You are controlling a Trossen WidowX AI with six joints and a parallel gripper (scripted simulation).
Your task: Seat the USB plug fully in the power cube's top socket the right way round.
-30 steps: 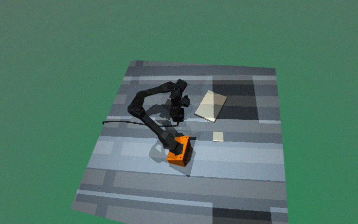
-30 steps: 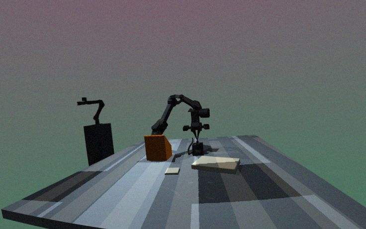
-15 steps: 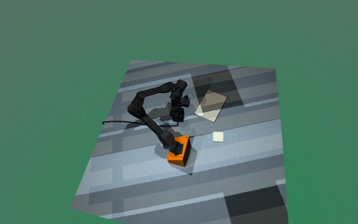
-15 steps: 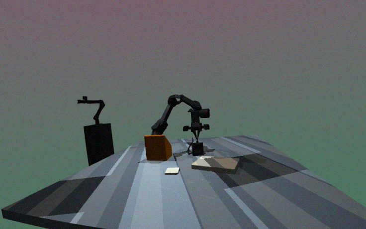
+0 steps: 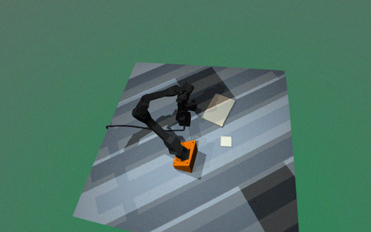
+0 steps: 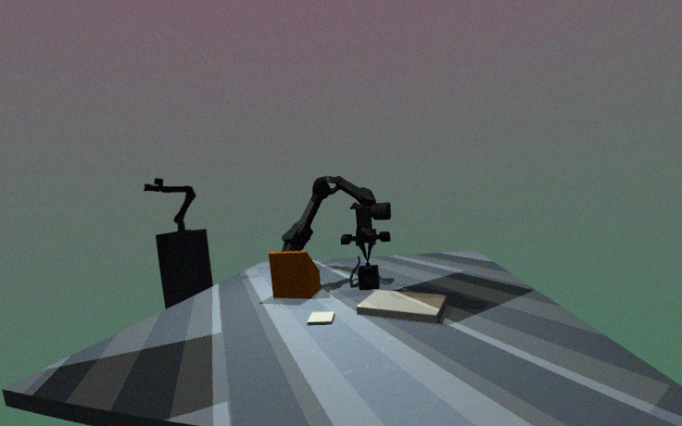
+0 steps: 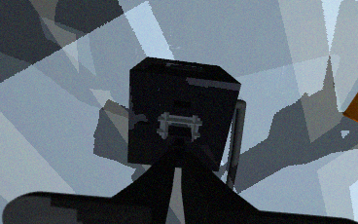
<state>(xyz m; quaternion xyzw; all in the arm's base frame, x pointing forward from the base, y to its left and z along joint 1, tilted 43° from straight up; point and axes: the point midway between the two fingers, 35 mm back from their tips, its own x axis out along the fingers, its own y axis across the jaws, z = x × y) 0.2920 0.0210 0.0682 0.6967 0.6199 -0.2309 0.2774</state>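
Right now the dark USB plug is 2 cm below my gripper tip. The rest, counted from my gripper tip: flat cream slab (24 cm to the right, 11 cm ahead, 10 cm below); small cream tile (30 cm to the right, 13 cm behind, 10 cm below).
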